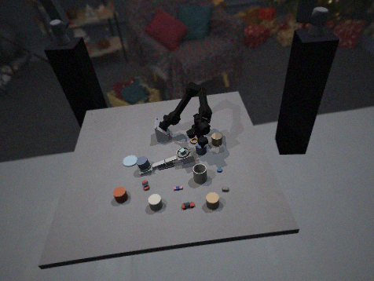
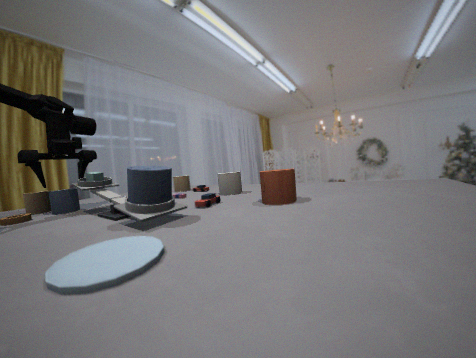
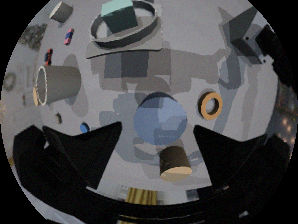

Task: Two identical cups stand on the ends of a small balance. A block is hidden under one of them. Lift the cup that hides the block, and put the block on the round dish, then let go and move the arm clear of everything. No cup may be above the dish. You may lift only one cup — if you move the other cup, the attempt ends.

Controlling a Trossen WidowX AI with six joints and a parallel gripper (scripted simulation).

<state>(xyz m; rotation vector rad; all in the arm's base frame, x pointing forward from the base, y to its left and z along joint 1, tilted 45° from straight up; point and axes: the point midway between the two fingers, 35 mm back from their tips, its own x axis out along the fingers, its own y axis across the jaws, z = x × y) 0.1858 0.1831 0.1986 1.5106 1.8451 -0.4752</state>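
The block lies 8 cm ahead of my gripper tip, 11 cm to the right of it and 1 cm above it. From my gripper tip the other things lie so: pale blue round dish: 7 cm ahead, 47 cm to the right, 7 cm below; then small balance: 12 cm ahead, 23 cm to the right, 4 cm below; then blue cup: 15 cm ahead, 38 cm to the right, 2 cm below.
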